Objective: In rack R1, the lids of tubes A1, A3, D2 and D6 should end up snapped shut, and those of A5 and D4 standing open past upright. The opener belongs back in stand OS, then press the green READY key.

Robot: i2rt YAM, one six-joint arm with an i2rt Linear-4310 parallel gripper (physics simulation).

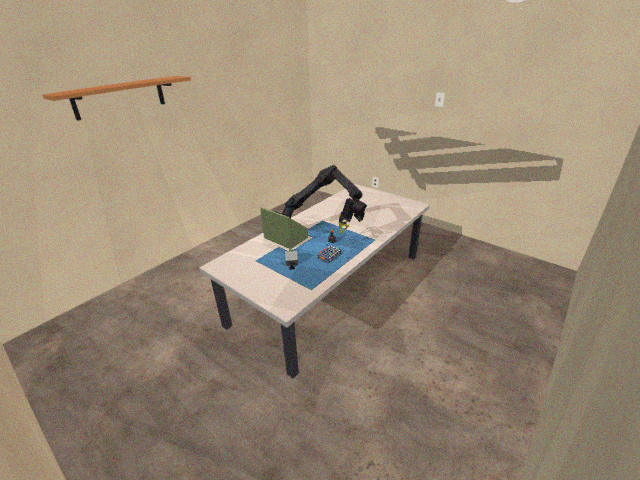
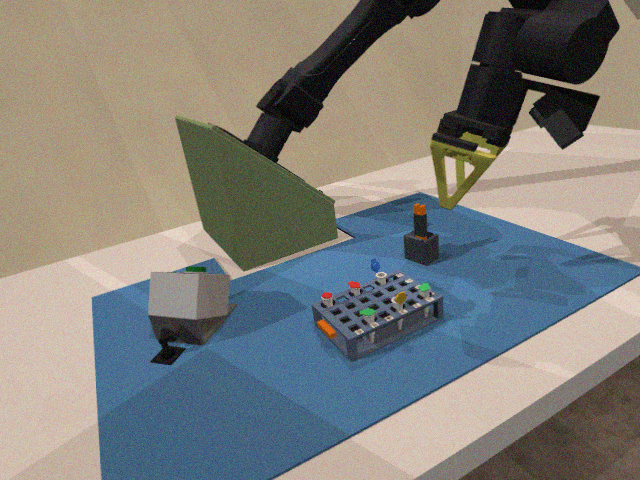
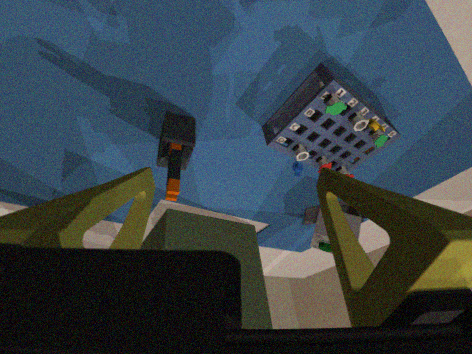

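Pixels of known places: gripper, between the fingertips: [image 1: 340,230] [image 2: 454,198] [image 3: 235,176]; arm's base, origin of its link: [image 1: 285,218] [image 2: 256,158].
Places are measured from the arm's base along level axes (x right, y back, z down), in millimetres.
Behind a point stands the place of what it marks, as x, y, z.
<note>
My gripper [image 1: 342,230] {-72, -377, 22} [image 2: 447,206] {-72, -377, 22} [image 3: 235,176] {-72, -377, 22} is open and empty, with yellow fingers, above the mat beyond the opener. The black-and-orange opener [image 2: 420,224] {-86, -306, 81} [image 3: 173,167] {-93, -310, 78} stands upright in its dark stand [image 2: 421,251] {-76, -315, 117} [image 3: 179,126] {-93, -321, 120}. Rack R1 [image 1: 329,254] {99, -398, 99} [image 2: 353,347] {129, -406, 121} [image 3: 321,118] {25, -387, 109} holds tubes in rows A and D. A1's green lid [image 2: 424,287] {20, -407, 97} [image 3: 336,107] {18, -407, 97} and A5's green lid [image 2: 368,312] {97, -397, 97} [image 3: 381,141] {98, -396, 97} look low. A3's yellow lid [image 2: 400,298] {63, -412, 89} [image 3: 376,125] {59, -412, 87} is raised. D2's blue lid [image 2: 375,265] {32, -339, 87} [image 3: 297,167] {27, -339, 88} is swung open. D4's red lid [image 2: 354,284] {69, -341, 97} and D6's red lid [image 2: 327,296] {111, -342, 93} look low; snapping cannot be told.
A grey box [image 1: 291,257] {255, -224, 86} [image 2: 188,296] {238, -239, 78} [image 3: 340,225] with the green key [image 2: 195,269] {211, -199, 67} [image 3: 325,246] {198, -196, 70} on top stands on the blue mat [image 2: 289,392] {206, -396, 139}. A tall green panel [image 1: 281,228] {109, -50, 10} [image 2: 263,211] {64, -121, 54} [image 3: 210,240] {14, -127, 96} stands between the arm's base and the mat.
</note>
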